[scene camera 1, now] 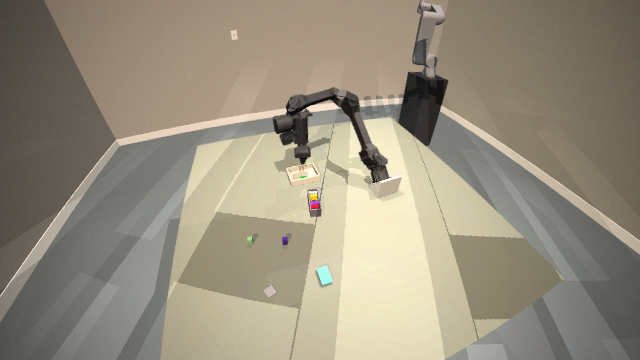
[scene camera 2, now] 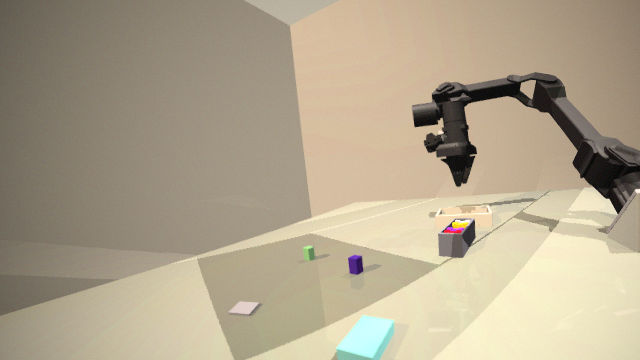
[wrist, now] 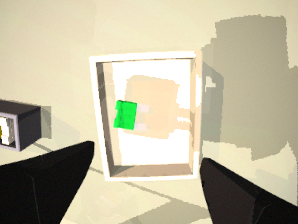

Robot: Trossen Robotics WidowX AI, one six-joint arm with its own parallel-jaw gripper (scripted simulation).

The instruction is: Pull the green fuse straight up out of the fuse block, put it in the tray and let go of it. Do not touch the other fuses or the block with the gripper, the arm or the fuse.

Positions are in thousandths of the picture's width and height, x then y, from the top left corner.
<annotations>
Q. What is my gripper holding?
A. Nothing.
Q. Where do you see a green fuse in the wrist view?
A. At 424, 493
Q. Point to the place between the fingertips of my gripper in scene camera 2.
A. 721, 515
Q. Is my gripper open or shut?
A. Open.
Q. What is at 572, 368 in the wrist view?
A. A cream tray.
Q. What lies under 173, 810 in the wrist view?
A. My gripper.
</annotations>
